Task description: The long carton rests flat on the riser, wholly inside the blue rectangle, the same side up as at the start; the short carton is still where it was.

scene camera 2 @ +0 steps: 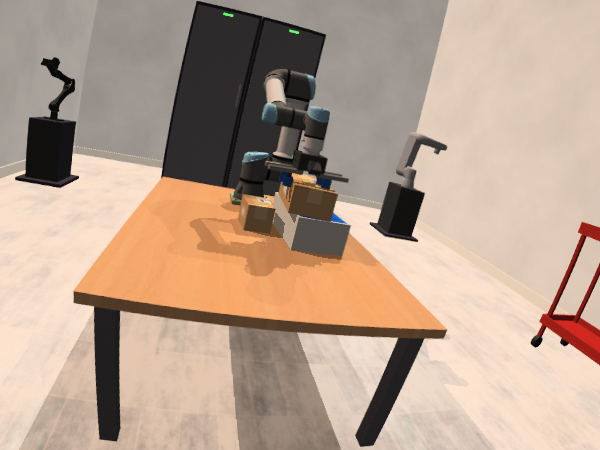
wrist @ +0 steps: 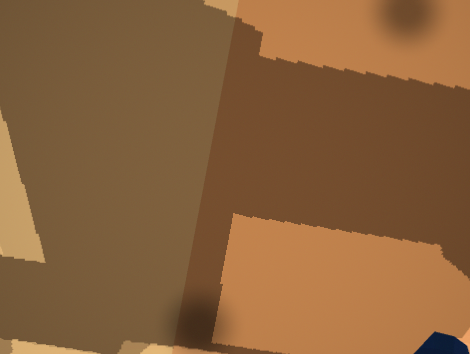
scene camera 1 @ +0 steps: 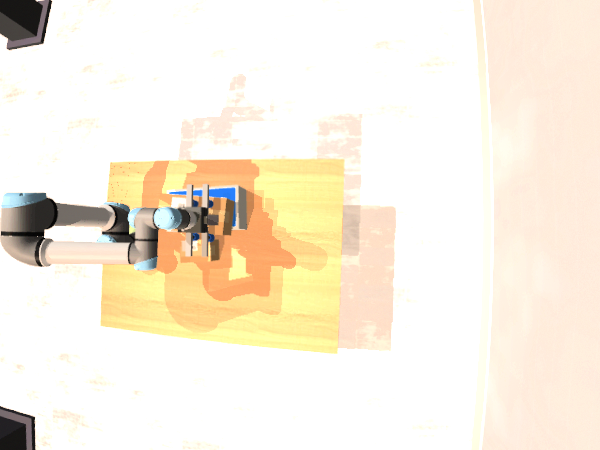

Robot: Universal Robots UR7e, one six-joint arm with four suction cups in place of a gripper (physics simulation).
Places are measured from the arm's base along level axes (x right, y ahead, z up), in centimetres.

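Where they show: end effector, tool point: (wrist: 195, 265).
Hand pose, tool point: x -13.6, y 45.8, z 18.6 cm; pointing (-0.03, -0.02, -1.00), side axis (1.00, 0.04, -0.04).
Note:
After its pixels a point has its place.
My suction tool (scene camera 1: 199, 220) (scene camera 2: 306, 174) @(x -18.5, y 27.6, z 20.4 cm) sits on top of the long brown carton (scene camera 1: 223, 214) @(x -16.5, y 55.4, z 20.0 cm) (scene camera 2: 310, 199) @(x -14.4, y 55.7, z 16.2 cm) and is shut on it. The carton hangs level over the grey riser (scene camera 1: 245, 208) @(x -21.4, y 57.8, z 0.0 cm) (scene camera 2: 317, 236) @(x -19.4, y 58.0, z 4.3 cm), low above its top; I cannot tell whether it touches. Part of the blue rectangle (scene camera 1: 179, 193) @(x -26.5, y 28.1, z 10.1 cm) (scene camera 2: 340, 219) @(x -28.7, y 51.6, z 10.2 cm) shows beside the carton. The short carton (scene camera 1: 215, 249) @(x -0.7, y 44.4, z 1.9 cm) (scene camera 2: 256, 213) @(x 1.1, y 44.8, z 5.1 cm) stands on the table next to the riser. In the wrist view the long carton's top (wrist: 342, 285) @(x -10.6, y 47.7, z 20.1 cm) fills the frame, crossed by shadows, and one dark blue cup (wrist: 441, 343) shows at the bottom right.
The wooden table (scene camera 1: 300, 290) @(x 16.5, y 86.4, z -1.9 cm) (scene camera 2: 203, 286) @(x 17.5, y 93.8, z -1.9 cm) bears everything. A dark cabinet (scene camera 2: 242, 96) stands behind the arm's base. Other robot arms on black pedestals (scene camera 2: 48, 145) (scene camera 2: 402, 208) and a red cart (scene camera 2: 571, 329) stand off on the floor.

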